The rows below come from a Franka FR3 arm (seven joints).
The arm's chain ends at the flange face. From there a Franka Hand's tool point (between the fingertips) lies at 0.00 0.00 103.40 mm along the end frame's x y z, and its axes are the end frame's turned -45 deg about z.
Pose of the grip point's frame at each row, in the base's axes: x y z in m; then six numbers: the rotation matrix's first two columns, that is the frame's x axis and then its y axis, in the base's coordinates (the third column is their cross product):
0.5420, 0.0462, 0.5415, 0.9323, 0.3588, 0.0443, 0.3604, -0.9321, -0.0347
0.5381, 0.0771, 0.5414, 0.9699, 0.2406, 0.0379, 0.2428, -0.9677, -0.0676
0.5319, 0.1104, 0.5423, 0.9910, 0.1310, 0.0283, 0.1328, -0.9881, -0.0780
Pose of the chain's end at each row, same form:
0.5390, 0.0412, 0.6447, 0.9141, -0.4054, 0.0068, -0.4044, -0.9128, -0.0559
0.5360, 0.0694, 0.6445, 0.8575, -0.5141, -0.0210, -0.5141, -0.8544, -0.0746
0.5301, 0.1020, 0.6453, 0.7946, -0.6061, -0.0351, -0.6068, -0.7913, -0.0752

